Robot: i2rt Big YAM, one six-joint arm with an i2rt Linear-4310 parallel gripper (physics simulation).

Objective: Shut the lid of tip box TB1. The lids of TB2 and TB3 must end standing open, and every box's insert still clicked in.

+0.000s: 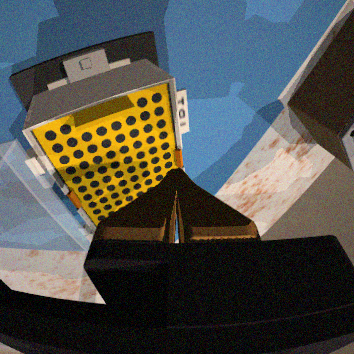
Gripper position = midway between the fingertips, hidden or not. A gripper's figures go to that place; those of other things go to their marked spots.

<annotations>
The gripper (176,176): 0.13 m from the lens. A yellow insert (108,154) is 0.14 m from the lens. A clear lid (51,245) is 0.16 m from the lens.
</annotations>
